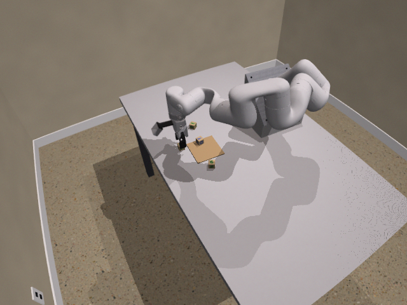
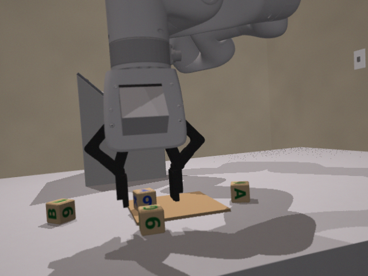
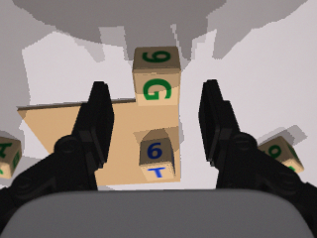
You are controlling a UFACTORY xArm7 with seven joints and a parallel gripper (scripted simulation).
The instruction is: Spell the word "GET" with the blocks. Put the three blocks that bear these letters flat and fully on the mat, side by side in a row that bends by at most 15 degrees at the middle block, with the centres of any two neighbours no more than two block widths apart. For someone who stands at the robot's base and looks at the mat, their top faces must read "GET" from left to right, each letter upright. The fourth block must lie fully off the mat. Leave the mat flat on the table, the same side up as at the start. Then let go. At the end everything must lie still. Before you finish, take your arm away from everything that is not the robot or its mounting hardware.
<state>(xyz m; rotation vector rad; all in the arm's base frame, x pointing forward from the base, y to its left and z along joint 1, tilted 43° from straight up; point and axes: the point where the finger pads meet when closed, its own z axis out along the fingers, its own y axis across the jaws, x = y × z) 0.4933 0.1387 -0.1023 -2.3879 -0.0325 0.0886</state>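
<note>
Now: the wooden block 40 mm below my hand. From my hand the other things lie so: tan mat (100 mm behind, 50 mm to the left, 50 mm below).
</note>
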